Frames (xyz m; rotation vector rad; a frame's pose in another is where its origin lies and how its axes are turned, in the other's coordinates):
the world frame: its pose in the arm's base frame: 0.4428 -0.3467 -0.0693 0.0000 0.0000 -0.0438
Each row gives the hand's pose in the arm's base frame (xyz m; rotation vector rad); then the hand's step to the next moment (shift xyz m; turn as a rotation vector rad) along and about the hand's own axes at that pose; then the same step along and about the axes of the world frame.
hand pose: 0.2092 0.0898 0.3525 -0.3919 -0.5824 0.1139
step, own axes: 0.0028 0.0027 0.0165 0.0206 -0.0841 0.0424
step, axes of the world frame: -0.0072 0.0082 0.0130 -0.0043 -0.0593 0.0759
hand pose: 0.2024 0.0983 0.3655 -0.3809 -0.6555 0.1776
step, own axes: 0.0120 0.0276 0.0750 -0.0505 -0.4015 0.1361
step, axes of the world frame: -0.0407 0.0485 0.0502 -0.0925 -0.3470 0.2308
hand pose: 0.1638 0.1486 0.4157 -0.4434 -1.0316 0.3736
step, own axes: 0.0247 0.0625 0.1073 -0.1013 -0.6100 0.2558
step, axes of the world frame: -0.0922 0.0803 0.0329 -0.1949 -0.5332 0.3543
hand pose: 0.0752 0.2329 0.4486 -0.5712 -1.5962 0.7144
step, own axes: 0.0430 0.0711 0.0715 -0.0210 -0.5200 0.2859
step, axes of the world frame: -0.0823 0.0670 -0.0275 -0.2442 -0.4198 0.3416
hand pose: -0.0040 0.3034 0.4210 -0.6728 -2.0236 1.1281
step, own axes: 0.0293 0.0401 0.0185 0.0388 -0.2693 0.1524
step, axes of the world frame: -0.0299 0.0299 -0.0319 -0.1617 -0.1853 0.1918
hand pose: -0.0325 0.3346 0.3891 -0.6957 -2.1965 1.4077
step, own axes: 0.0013 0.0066 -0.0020 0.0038 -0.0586 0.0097
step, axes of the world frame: 0.0012 0.0046 -0.0052 -0.0180 -0.0261 0.0504
